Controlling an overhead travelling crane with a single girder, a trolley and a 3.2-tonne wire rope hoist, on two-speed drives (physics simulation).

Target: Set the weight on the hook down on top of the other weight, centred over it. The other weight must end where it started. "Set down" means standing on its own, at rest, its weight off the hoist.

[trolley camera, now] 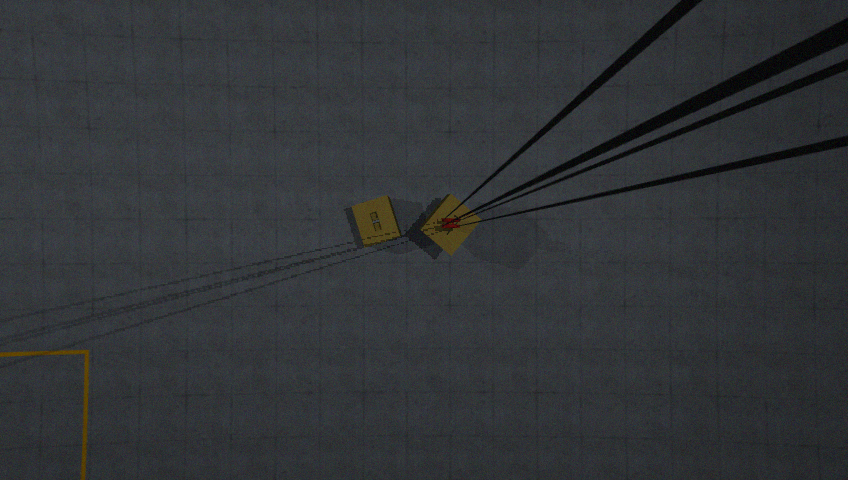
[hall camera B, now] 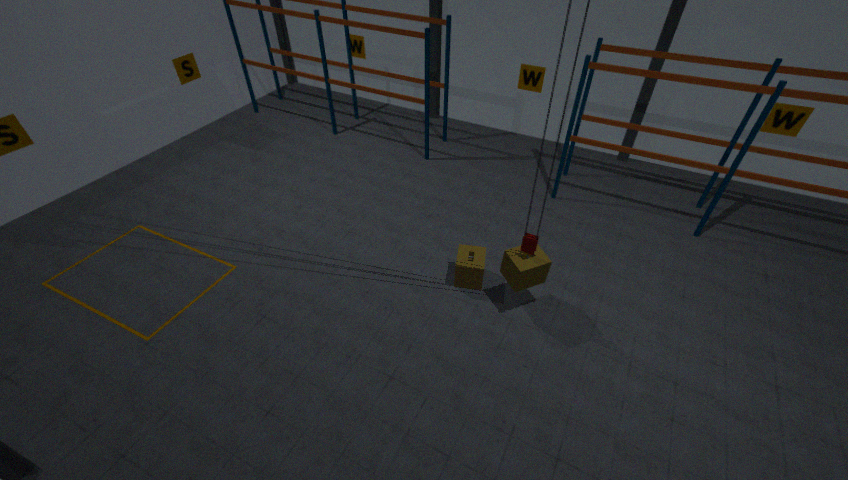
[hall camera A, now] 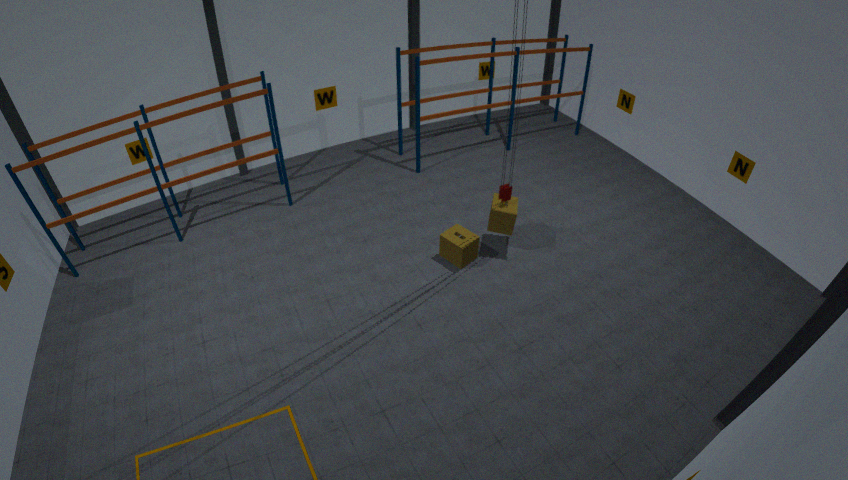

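A yellow weight (hall camera A: 502, 218) (hall camera B: 524, 270) (trolley camera: 450, 240) hangs off the floor on my red hook block (hall camera A: 505, 192) (hall camera B: 529, 243) (trolley camera: 450, 223), my gripper, which is shut on it. Its dark shadow lies apart below it. The other yellow weight (hall camera A: 458, 246) (hall camera B: 470, 268) (trolley camera: 374, 228) stands upright on the floor. In the trolley camera it is left of the hanging weight, with a gap between them, and the hanging weight is turned relative to it. The hook's grip on the lug is too small to see clearly.
Two blue and orange racks stand along the W wall; one rack (hall camera A: 417, 118) (hall camera B: 737, 160) is at the right and the other rack (hall camera A: 160, 184) (hall camera B: 324, 71) at the left. A yellow floor outline (hall camera A: 213, 431) (hall camera B: 95, 310) (trolley camera: 85, 410) lies away from the weights.
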